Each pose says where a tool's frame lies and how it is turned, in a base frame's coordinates. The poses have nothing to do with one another.
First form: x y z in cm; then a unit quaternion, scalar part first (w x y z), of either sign.
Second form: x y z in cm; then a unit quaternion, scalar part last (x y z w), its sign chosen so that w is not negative. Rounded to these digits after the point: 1 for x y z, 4 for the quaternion.
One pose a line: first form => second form
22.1 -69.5 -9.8 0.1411 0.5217 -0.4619 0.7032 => 22.1 -69.5 -9.8 0.5217 -0.4619 0.7032 0.1411
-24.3 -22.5 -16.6 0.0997 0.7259 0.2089 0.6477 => -24.3 -22.5 -16.6 0.7259 0.2089 0.6477 0.0997
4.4 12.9 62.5 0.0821 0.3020 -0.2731 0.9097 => 4.4 12.9 62.5 0.3020 -0.2731 0.9097 0.0821
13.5 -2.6 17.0 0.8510 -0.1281 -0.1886 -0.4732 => 13.5 -2.6 17.0 -0.1281 -0.1886 -0.4732 0.8510
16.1 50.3 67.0 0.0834 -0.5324 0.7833 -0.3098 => 16.1 50.3 67.0 -0.5324 0.7833 -0.3098 0.0834
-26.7 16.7 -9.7 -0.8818 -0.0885 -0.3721 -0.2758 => -26.7 16.7 -9.7 0.0885 0.3721 0.2758 0.8818
